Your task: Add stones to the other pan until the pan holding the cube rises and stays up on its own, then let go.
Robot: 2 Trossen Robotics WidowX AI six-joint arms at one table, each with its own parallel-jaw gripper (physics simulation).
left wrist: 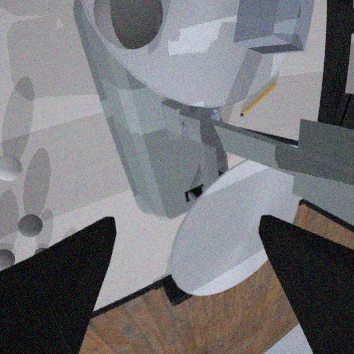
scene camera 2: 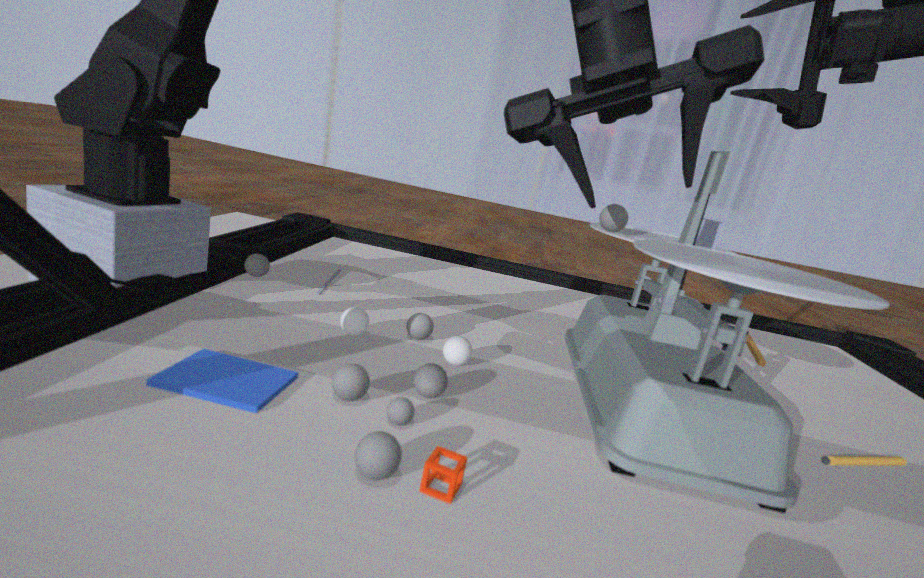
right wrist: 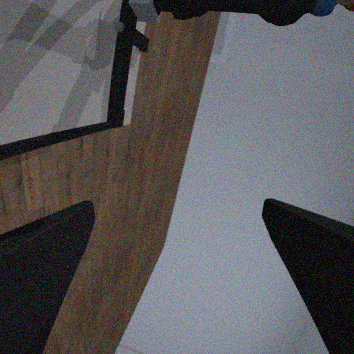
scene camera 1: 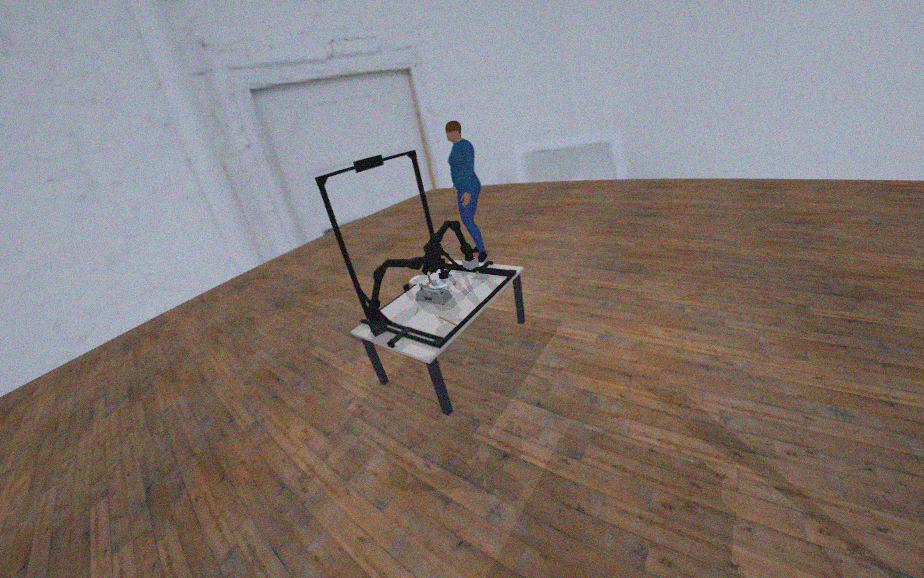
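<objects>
The right gripper is open and holding nothing. On the table there's a pencil, along with a blue flat pad, and an orange wireframe cube is resting on the table too.
</objects>
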